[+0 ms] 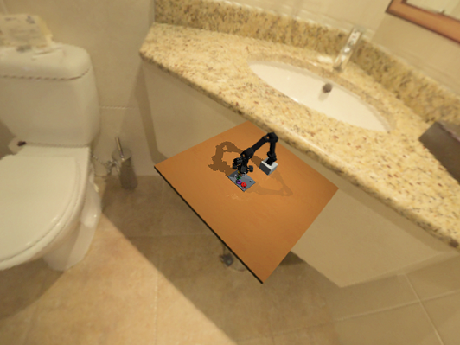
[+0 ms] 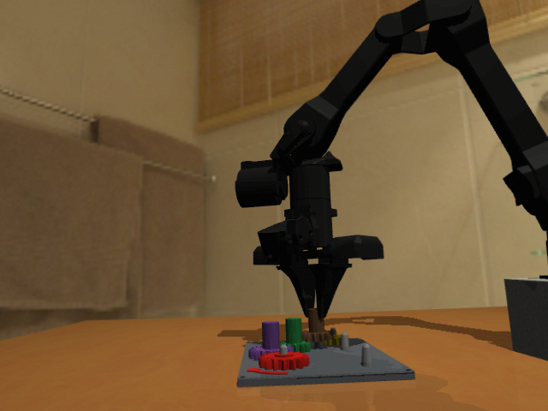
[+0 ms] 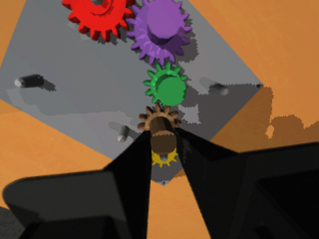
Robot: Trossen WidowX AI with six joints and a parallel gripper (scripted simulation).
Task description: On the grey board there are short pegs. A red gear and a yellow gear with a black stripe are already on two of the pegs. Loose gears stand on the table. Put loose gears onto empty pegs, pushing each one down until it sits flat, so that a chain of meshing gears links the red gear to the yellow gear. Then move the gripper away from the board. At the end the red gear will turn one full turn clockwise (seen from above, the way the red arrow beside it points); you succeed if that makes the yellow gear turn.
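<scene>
Now: gripper tip 30 mm short of the green gear, 10 mm to the right of it and 20 mm above it. From my gripper tip the other things lie so: yellow gear (30 mm behind, 20 mm to the right, 30 mm below); purple gear (70 mm ahead, 30 mm to the left, 20 mm below); brown gear (10 mm below).
</scene>
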